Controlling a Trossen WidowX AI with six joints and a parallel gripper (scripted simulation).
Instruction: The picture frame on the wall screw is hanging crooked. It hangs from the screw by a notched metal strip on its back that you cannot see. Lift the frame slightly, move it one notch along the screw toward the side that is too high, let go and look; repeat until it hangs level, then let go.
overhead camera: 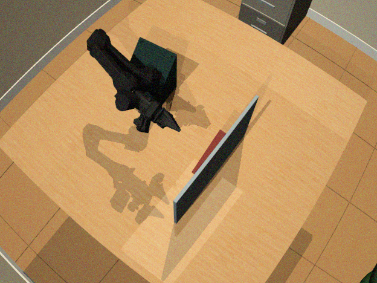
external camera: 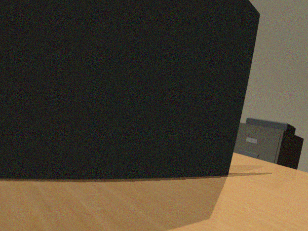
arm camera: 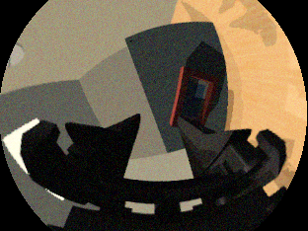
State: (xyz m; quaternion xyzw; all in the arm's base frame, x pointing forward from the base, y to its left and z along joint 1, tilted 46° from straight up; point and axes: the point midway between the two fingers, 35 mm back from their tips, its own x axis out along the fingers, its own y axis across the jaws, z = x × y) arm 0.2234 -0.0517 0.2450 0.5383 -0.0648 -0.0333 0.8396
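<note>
Now: the red picture frame 13 cm ahead of my gripper tip, 3 cm to the left of it and 11 cm below it. Round my gripper tip: grey wall panel: 14 cm ahead, 1 cm to the left, 12 cm below.
</note>
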